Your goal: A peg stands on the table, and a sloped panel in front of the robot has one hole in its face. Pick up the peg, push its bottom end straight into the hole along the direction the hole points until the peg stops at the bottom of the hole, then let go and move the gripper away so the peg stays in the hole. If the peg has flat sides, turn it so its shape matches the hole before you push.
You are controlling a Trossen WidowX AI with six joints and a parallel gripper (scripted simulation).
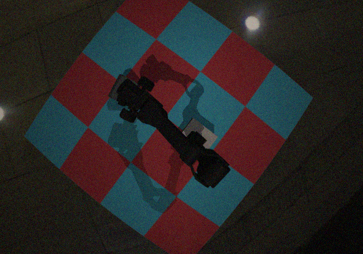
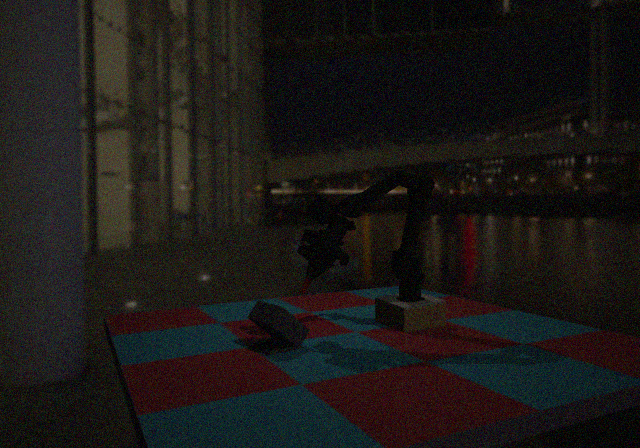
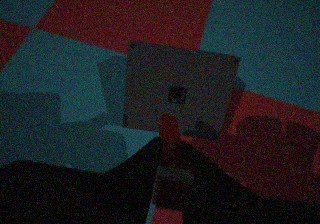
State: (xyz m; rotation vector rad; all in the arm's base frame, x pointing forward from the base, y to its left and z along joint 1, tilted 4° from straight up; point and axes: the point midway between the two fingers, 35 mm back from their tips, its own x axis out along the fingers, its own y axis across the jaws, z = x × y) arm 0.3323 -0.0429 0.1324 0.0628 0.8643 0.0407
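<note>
Right now my gripper tip is 9 cm short of the grey sloped panel, 1 cm to the left of it and 11 cm above it. The rest, counted from my gripper tip: red peg (1 cm behind, 1 cm above).
</note>
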